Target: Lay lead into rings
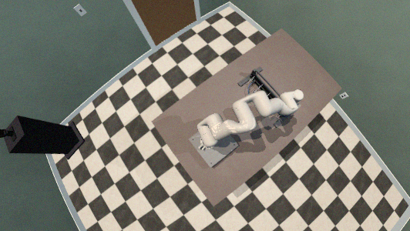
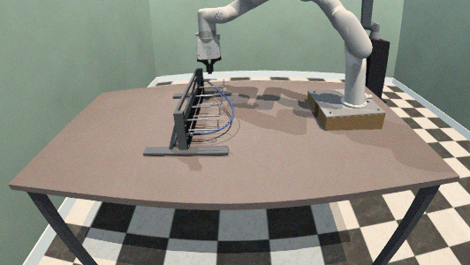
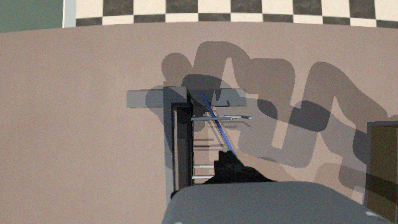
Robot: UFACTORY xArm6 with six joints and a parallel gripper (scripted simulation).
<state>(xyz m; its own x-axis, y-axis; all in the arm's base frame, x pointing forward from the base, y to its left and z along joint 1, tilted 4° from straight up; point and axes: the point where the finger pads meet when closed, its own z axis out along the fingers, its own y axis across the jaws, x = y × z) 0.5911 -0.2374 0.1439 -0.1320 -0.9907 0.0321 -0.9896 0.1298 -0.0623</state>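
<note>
Right now my hand is 14 cm to the right of the rack, 10 cm above it and 8 cm short of it.
</note>
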